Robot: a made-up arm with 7 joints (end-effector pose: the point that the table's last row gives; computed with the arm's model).
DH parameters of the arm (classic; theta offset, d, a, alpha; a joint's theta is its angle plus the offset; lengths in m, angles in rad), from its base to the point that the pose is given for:
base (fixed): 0 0 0 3.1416
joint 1: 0 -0.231 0 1.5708
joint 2: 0 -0.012 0 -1.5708
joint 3: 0 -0.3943 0 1.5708
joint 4: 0 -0.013 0 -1.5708
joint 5: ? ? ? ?
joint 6: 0 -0.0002 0 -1.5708
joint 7: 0 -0.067 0 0
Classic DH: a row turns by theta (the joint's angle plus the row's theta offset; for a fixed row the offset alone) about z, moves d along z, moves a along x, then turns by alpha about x.
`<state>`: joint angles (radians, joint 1 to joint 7).
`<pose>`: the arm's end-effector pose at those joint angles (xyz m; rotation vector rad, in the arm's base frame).
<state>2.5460 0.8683 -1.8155 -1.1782 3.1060 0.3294 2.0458</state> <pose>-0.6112 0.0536 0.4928 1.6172 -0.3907 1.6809</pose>
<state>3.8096 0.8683 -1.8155 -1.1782 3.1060 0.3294 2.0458</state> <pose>-0.1338 0.5988 0.4928 0.9387 -1.1101 0.6860</pose>
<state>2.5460 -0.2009 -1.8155 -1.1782 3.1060 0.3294 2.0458</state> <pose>-0.2166 0.3210 0.7742 1.6747 0.5071 0.8042</pose>
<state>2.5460 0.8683 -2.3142 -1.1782 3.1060 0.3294 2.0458</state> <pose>-0.6457 -0.0872 0.3658 1.3224 0.0398 2.0480</pose>
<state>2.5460 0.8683 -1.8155 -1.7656 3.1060 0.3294 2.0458</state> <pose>-0.4675 0.1640 0.3361 1.0084 -0.6384 1.5785</pose>
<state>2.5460 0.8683 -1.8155 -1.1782 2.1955 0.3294 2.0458</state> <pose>-0.6206 0.0383 0.4862 1.3339 0.5040 1.2172</pose>
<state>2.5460 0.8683 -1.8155 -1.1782 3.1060 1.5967 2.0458</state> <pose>-0.5408 0.0506 0.4564 0.2976 -0.8241 1.3943</pose>
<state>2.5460 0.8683 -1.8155 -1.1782 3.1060 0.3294 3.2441</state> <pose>-0.6112 0.0536 0.4928 -1.3224 1.4641 -2.2929</pose>
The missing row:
joint 5: 0 -0.3499 0 1.5708
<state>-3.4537 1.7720 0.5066 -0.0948 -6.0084 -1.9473 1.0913</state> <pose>-0.6682 -0.2526 0.1644 -0.6344 -2.3268 -0.5091</pose>
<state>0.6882 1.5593 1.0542 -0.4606 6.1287 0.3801 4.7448</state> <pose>0.6758 -0.3958 0.3276 -1.7901 -0.0342 1.4670</pose>
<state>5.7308 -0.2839 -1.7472 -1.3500 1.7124 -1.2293 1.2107</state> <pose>0.0940 -0.3843 0.7001 -1.1411 1.0198 0.2965</pose>
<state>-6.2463 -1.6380 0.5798 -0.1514 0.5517 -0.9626 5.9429</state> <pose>-0.7612 0.0867 0.1002 -0.7042 1.4790 -2.6405</pose>
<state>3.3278 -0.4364 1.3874 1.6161 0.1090 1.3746 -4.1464</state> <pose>0.1576 0.3461 0.5336 0.3141 0.2454 0.5322</pose>
